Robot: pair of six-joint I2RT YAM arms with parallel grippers.
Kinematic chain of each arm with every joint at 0, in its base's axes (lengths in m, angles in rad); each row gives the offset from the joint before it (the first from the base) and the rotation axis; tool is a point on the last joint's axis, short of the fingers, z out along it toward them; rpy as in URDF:
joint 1: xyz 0 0 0.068 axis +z
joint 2: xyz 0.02 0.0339 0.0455 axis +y
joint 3: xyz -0.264 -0.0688 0 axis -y
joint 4: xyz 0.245 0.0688 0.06 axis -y
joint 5: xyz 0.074 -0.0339 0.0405 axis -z
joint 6: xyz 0.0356 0 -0.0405 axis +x
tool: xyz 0 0 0 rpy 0 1.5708 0
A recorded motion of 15 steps. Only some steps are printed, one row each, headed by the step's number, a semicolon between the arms.
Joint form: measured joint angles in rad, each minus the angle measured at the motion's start. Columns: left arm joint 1, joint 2, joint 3, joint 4, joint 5, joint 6; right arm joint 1, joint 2, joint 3, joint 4, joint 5, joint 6.
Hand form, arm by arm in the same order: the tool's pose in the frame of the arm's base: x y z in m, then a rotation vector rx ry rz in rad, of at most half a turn. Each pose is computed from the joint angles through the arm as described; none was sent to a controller.
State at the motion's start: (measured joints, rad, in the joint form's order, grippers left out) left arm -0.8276 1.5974 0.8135 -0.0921 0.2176 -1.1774; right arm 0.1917 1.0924 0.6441 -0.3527 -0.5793 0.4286
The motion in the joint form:
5: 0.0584 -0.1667 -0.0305 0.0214 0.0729 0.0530; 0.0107 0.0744 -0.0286 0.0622 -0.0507 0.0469
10: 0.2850 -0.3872 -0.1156 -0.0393 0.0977 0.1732; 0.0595 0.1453 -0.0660 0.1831 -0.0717 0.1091
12: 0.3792 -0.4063 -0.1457 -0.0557 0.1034 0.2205; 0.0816 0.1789 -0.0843 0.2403 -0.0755 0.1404
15: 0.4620 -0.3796 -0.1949 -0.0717 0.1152 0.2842; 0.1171 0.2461 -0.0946 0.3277 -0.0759 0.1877
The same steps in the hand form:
5: 0.2057 -0.2133 0.2038 -0.2910 2.6042 -1.1869; 0.2160 0.0657 0.2024 0.0318 2.4711 1.0648
10: 0.2136 -0.1417 0.2280 -0.3703 2.4256 -1.1323; 0.2205 0.0789 0.1848 0.0318 2.4863 1.1365
12: 0.2193 -0.1180 0.2212 -0.4291 2.4093 -1.0628; 0.2217 0.0847 0.1762 0.0388 2.4954 1.1631
15: 0.2225 -0.0976 0.1982 -0.4792 2.4635 -0.9697; 0.2264 0.0950 0.1645 0.0488 2.5089 1.1975

